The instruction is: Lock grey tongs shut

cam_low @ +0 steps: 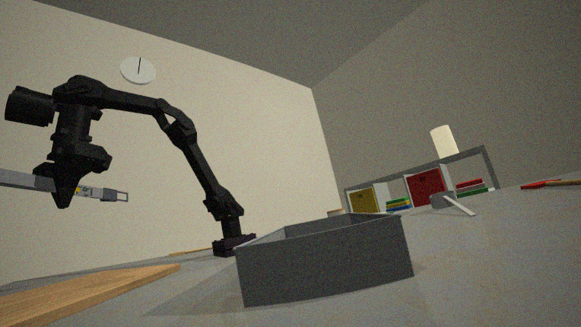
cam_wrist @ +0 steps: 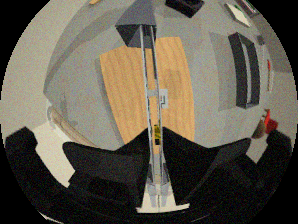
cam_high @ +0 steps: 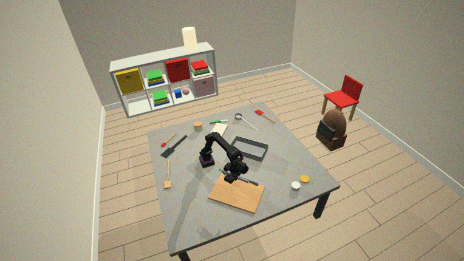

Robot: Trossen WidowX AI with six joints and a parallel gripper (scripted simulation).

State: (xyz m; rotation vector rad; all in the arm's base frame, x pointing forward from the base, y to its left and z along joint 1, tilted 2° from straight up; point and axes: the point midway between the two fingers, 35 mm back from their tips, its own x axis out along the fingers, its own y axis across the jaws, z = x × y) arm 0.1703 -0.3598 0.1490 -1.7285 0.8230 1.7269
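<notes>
The wooden board is 15 cm below my gripper tip. Round my gripper tip: grey roasting tin (20 cm ahead, 40 cm to the left, 13 cm below); yellow disc (53 cm ahead, 2 cm to the right, 15 cm below); white puck (43 cm ahead, 7 cm to the right, 14 cm below).
</notes>
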